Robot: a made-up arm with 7 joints.
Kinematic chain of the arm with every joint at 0, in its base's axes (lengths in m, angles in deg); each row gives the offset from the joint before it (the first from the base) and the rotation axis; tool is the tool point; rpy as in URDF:
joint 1: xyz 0 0 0.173 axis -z
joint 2: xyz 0 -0.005 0.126 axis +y
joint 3: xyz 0 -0.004 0.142 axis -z
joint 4: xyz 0 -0.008 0.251 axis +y
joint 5: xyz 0 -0.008 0.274 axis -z
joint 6: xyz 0 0 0.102 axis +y
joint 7: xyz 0 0 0.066 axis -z
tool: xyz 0 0 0 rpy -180 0 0
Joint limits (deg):
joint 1: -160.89..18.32
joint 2: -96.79..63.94
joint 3: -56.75..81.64
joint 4: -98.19..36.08
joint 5: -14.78..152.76
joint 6: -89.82..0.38
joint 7: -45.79..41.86
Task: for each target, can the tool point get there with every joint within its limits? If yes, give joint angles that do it. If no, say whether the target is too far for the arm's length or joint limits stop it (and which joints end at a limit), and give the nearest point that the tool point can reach.
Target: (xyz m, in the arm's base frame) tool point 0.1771 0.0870 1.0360
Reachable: yes | joints -65.30 25.69 -44.84 -31.01 84.22 -70.94 -28.02
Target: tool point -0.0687 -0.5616 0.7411
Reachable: yes | joints -98.72 -28.11 26.19 -57.48 136.84 -66.28 23.53
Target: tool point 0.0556 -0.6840 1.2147
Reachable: no: too far | nearest point 0.0406 -0.4993 0.9675 | short by 0.309 m
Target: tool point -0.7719 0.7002 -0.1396
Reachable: no: too far | nearest point -0.5909 0.4341 0.0384 | short by 0.368 m
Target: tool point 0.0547 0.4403 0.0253
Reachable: no: joint limits stop it (at a limit: joint 1, joint 2, joint 4) | nearest point -0.1367 0.4064 0.0597 | short by 0.197 m
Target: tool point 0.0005 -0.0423 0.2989
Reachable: no: joint limits stop it (at a limit: joint 3, joint 4, joint 6) | nearest point 0.0053 -0.4480 0.2979 | short by 0.406 m
